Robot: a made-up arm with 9 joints. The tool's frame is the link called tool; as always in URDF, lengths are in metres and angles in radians. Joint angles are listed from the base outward.
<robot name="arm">
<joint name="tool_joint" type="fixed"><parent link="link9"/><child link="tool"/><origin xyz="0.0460 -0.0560 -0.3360"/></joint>
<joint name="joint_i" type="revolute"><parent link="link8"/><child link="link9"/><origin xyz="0.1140 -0.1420 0.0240"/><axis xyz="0 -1 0"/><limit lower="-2.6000" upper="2.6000"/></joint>
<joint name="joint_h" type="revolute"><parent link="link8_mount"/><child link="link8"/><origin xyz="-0.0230 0.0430 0.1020"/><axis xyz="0 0 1"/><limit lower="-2.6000" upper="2.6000"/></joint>
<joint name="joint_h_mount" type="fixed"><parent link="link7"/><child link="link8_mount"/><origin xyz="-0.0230 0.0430 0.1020"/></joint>
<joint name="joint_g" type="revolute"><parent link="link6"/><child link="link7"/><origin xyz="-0.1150 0.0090 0.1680"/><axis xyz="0 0 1"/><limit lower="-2.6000" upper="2.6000"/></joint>
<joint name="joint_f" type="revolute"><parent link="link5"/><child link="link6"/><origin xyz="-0.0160 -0.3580 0.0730"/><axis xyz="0 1 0"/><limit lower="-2.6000" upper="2.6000"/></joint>
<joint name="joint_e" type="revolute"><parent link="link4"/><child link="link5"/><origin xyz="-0.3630 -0.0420 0.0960"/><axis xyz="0 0 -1"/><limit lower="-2.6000" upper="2.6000"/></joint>
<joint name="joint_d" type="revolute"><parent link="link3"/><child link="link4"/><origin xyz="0.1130 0.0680 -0.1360"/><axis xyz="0 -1 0"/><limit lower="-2.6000" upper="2.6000"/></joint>
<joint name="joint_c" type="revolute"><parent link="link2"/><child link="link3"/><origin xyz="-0.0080 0.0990 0.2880"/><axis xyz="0 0 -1"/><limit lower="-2.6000" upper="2.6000"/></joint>
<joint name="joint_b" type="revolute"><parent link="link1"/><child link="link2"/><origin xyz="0.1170 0.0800 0.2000"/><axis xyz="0 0 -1"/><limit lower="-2.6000" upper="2.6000"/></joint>
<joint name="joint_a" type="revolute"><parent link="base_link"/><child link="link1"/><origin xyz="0.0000 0.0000 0.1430"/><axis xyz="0 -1 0"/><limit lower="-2.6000" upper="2.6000"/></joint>
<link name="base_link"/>
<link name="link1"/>
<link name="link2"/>
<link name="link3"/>
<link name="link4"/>
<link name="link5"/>
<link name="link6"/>
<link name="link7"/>
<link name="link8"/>
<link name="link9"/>
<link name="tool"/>
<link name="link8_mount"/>
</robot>
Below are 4 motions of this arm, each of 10 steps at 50 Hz.
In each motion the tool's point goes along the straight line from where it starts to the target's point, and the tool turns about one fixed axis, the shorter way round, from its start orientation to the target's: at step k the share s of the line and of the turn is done. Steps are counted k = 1, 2, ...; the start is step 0. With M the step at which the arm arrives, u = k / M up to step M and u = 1 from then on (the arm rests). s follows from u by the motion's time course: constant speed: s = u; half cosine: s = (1 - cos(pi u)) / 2; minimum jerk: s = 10 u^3 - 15 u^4 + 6 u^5.
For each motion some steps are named. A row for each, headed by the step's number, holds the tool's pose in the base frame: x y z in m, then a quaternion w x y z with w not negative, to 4 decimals.
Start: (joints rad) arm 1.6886 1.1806 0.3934 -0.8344 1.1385 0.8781 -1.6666 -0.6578 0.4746
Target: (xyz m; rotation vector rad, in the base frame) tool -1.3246 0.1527 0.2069 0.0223 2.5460 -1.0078
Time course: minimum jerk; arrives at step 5
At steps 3, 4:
3: -1.3231 0.1517 0.2061 0.1987 0.0043 0.9083 -0.3682
4: -1.3243 0.1525 0.2068 0.2000 0.0073 0.9105 -0.3620

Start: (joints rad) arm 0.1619 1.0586 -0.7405 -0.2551 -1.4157 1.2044 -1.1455 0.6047 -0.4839
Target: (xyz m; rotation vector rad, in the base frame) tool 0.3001 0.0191 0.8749 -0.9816 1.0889 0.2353
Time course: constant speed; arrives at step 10
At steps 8, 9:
8: 0.3058 0.0173 0.8746 0.7245 -0.4432 0.5144 0.1186
9: 0.3030 0.0182 0.8747 0.7307 -0.4451 0.5051 0.1129

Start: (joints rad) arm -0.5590 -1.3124 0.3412 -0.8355 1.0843 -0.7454 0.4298 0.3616 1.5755
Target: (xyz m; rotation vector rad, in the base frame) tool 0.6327 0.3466 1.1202 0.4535 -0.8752 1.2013
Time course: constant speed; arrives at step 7
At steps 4, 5, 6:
4: 0.6681 0.3543 1.1100 0.7173 0.2018 -0.3956 0.5369
5: 0.6563 0.3517 1.1134 0.7159 0.2028 -0.3953 0.5386
6: 0.6445 0.3492 1.1168 0.7145 0.2037 -0.3951 0.5403

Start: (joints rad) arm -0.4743 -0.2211 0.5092 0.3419 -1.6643 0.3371 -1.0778 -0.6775 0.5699
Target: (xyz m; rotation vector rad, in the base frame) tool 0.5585 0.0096 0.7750 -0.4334 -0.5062 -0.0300
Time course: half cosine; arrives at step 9
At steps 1, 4, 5, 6, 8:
1: 0.5553 -0.0577 0.7645 0.9374 -0.2611 -0.2122 -0.0894
4: 0.5566 -0.0311 0.7687 0.9414 -0.2422 -0.2268 -0.0600
5: 0.5572 -0.0191 0.7705 0.9428 -0.2336 -0.2333 -0.0466
6: 0.5577 -0.0077 0.7723 0.9438 -0.2254 -0.2393 -0.0340
8: 0.5584 0.0075 0.7747 0.9448 -0.2142 -0.2473 -0.0171

